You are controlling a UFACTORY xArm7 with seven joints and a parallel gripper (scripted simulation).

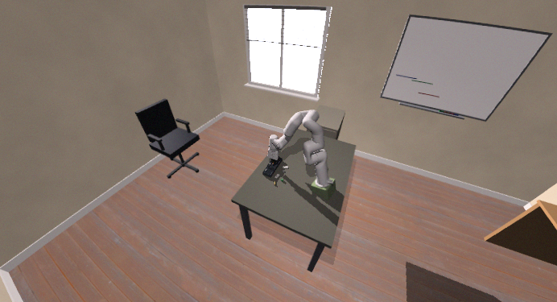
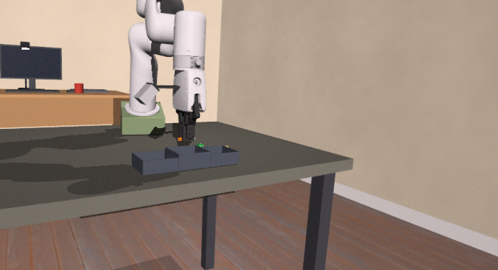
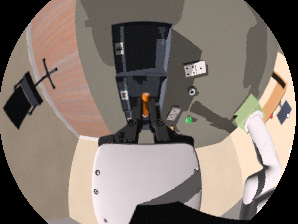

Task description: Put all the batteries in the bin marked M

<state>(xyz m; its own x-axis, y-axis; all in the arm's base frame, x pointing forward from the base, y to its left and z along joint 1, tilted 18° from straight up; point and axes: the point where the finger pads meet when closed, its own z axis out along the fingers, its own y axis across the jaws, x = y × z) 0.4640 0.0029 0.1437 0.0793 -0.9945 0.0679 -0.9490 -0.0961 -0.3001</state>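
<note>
My gripper is now 10 mm short of the three joined dark bins and 60 mm above it. The rest, counted from my hand: dark ring (110 mm behind, 80 mm below); green piece (150 mm behind, 100 mm to the left, 70 mm below); orange battery (20 mm below).
</note>
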